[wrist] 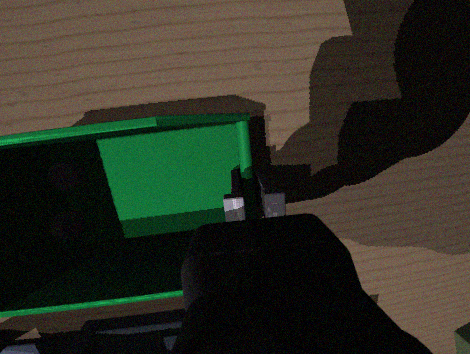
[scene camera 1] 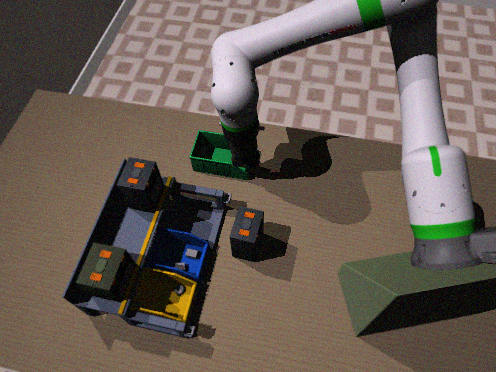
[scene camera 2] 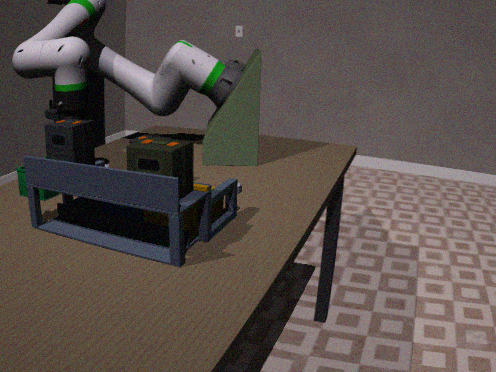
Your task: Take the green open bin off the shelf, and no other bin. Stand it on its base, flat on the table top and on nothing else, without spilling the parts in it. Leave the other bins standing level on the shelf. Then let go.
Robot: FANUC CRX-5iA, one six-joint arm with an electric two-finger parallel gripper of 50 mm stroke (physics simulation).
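Places are measured from the arm's base along level axes (x right, y up, z back), in metres.
Where they show: gripper, fingertip midpoint: [wrist: 246, 180] [scene camera 1: 249, 166]; arm's base at its link origin: [scene camera 1: 447, 261] [scene camera 2: 231, 89].
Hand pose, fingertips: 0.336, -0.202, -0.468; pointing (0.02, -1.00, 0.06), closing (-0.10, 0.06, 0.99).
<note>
Things, the pixels of their top centre, and the offset from my fingertips, as dx, dy, dz.
- green open bin at its top centre: [wrist: 108, 226] [scene camera 2: 49, 162] [scene camera 1: 222, 147] +0.012, +0.068, -0.081
- blue bin at its top centre: [scene camera 1: 169, 248] -0.317, +0.074, -0.169
- yellow bin at its top centre: [scene camera 2: 184, 188] [scene camera 1: 155, 290] -0.428, +0.074, -0.181
- olive box at its top centre: [scene camera 2: 159, 142] [scene camera 1: 100, 265] -0.418, +0.192, -0.280
The green open bin [scene camera 1: 212, 167] [scene camera 2: 23, 182] [wrist: 170, 172] is off the shelf and looks level, low over or on the table beyond the shelf's end; I cannot tell whether its base touches. Two dim round shapes show in its dark part in the wrist view. My gripper [scene camera 1: 246, 167] [wrist: 246, 180] is shut on the bin's end wall, one finger inside and one outside. The blue bin [scene camera 1: 182, 240] and the yellow bin [scene camera 1: 186, 300] sit side by side on the grey-blue shelf [scene camera 1: 132, 229] [scene camera 2: 107, 181], with parts in them.
A dark box [scene camera 1: 141, 182] [scene camera 2: 70, 142] and an olive box [scene camera 1: 102, 270] [scene camera 2: 160, 160] stand on the shelf's higher part. Another dark box [scene camera 1: 246, 232] stands on the table beside the shelf. The green wedge base [scene camera 1: 370, 295] [scene camera 2: 240, 125] carries the arm.
</note>
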